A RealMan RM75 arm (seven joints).
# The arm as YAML. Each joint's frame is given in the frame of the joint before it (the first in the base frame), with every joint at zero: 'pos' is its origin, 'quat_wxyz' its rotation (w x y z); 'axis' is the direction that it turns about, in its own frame. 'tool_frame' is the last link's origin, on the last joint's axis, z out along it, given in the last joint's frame.
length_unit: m
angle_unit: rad
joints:
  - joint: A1
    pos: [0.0, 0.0, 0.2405]
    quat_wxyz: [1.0, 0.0, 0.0, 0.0]
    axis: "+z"
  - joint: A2
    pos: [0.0, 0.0, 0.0]
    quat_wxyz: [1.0, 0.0, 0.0, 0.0]
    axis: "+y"
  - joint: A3
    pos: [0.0, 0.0, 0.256]
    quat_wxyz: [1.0, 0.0, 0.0, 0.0]
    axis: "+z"
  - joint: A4
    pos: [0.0, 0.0, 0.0]
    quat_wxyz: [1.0, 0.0, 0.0, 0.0]
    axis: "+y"
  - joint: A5
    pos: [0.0, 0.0, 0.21]
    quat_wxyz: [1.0, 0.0, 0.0, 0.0]
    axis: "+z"
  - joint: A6
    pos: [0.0, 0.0, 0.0]
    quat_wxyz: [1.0, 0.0, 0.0, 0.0]
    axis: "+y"
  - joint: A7
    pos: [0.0, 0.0, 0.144]
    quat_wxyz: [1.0, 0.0, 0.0, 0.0]
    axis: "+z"
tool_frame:
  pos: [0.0, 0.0, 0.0]
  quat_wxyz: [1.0, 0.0, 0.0, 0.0]
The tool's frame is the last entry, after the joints.
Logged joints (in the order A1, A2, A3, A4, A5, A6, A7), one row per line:
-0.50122 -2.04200 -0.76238 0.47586 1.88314 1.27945 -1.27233
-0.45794 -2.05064 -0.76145 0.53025 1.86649 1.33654 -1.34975
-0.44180 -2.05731 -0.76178 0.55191 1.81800 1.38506 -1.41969
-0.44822 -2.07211 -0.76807 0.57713 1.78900 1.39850 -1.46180
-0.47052 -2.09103 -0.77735 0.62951 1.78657 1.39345 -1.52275
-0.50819 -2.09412 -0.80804 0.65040 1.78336 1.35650 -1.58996
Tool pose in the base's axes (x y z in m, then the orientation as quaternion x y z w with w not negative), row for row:
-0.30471 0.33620 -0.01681 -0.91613 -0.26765 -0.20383 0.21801
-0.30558 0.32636 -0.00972 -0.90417 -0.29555 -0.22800 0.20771
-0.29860 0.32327 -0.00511 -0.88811 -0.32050 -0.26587 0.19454
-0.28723 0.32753 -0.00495 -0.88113 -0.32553 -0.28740 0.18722
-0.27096 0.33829 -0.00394 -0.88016 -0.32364 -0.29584 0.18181
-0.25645 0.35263 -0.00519 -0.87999 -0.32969 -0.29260 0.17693
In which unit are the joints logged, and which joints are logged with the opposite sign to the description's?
The joints are logged in radians. Opposite sign: A3.
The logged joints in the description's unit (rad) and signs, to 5 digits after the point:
-0.50122 -2.04200 0.76238 0.47586 1.88314 1.27945 -1.27233
-0.45794 -2.05064 0.76145 0.53025 1.86649 1.33654 -1.34975
-0.44180 -2.05731 0.76178 0.55191 1.81800 1.38506 -1.41969
-0.44822 -2.07211 0.76807 0.57713 1.78900 1.39850 -1.46180
-0.47052 -2.09103 0.77735 0.62951 1.78657 1.39345 -1.52275
-0.50819 -2.09412 0.80804 0.65040 1.78336 1.35650 -1.58996

